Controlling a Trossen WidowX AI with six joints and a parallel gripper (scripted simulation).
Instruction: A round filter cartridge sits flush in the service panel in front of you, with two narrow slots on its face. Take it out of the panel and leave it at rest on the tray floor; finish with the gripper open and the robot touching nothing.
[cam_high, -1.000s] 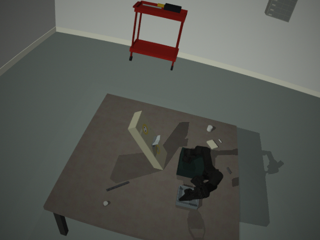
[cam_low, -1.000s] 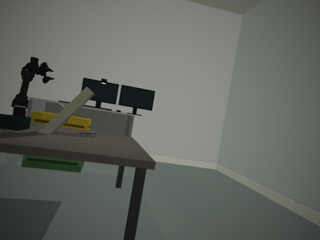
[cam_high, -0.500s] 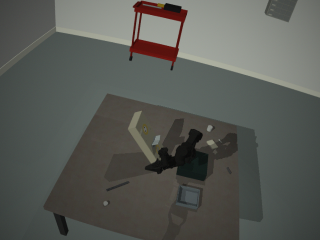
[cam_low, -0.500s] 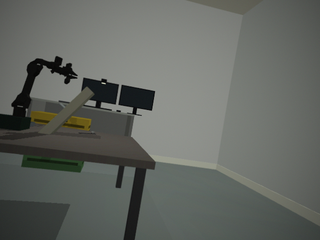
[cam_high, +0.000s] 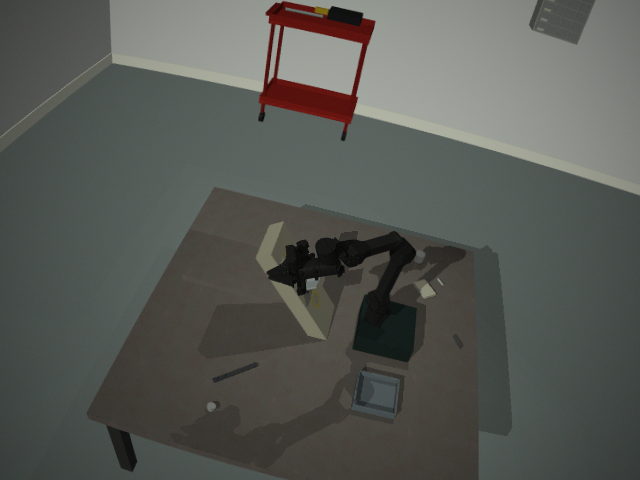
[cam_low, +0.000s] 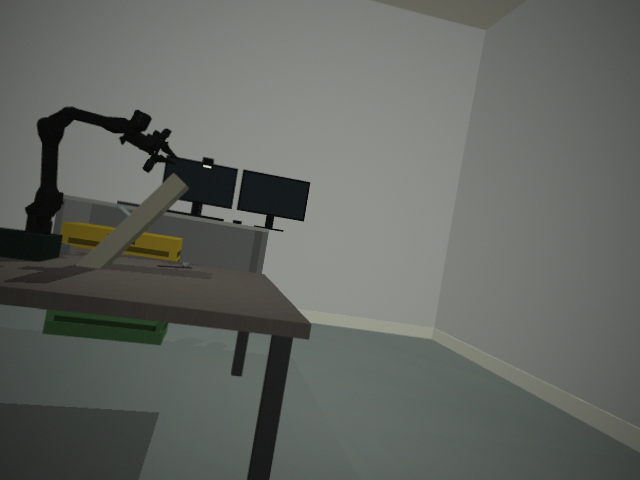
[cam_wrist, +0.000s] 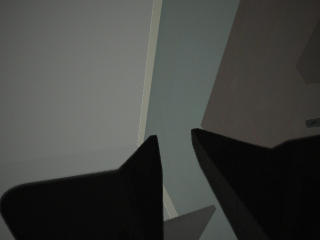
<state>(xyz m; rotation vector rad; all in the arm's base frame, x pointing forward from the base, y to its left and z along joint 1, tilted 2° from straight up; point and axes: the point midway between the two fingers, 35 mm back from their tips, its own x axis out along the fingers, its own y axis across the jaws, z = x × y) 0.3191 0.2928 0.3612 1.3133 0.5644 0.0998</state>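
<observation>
My gripper tip is 2 cm short of the round cartridge, 26 cm to the left of it and 17 cm above it. From my gripper tip the other things lie so: cream pad (50 cm behind, 64 cm to the right, 43 cm below).
</observation>
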